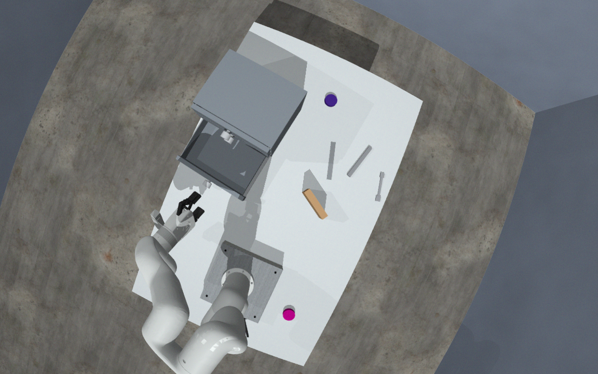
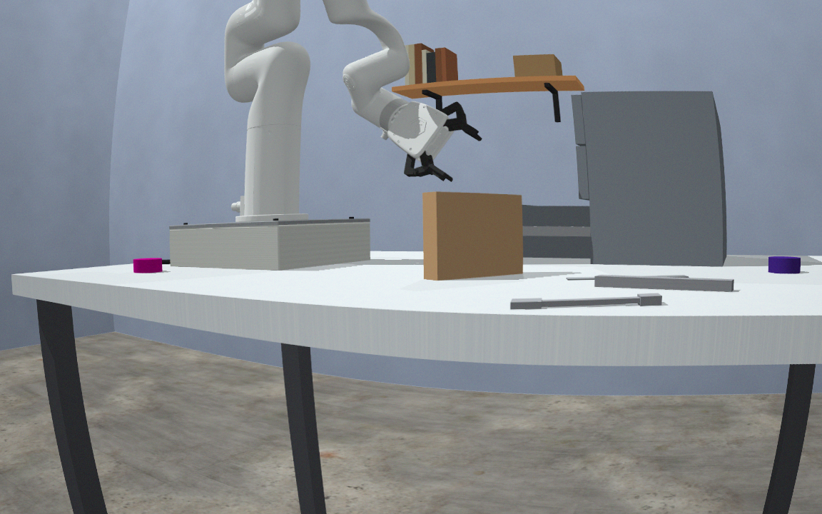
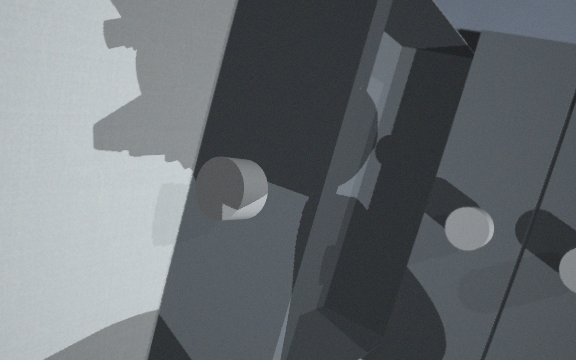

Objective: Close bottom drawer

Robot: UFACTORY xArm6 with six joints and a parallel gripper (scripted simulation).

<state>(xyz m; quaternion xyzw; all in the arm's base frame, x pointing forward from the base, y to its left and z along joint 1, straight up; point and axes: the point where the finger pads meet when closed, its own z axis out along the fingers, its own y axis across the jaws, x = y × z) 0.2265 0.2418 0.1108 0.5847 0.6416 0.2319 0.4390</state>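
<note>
The drawer lies 19 cm ahead of my hand, 1 cm to the left of it and 15 cm below it. Round my hand: magenta disc (28 cm behind, 49 cm to the right, 17 cm below); then block (17 cm ahead, 37 cm to the right, 13 cm below); then purple disc (58 cm ahead, 26 cm to the right, 17 cm below).
</note>
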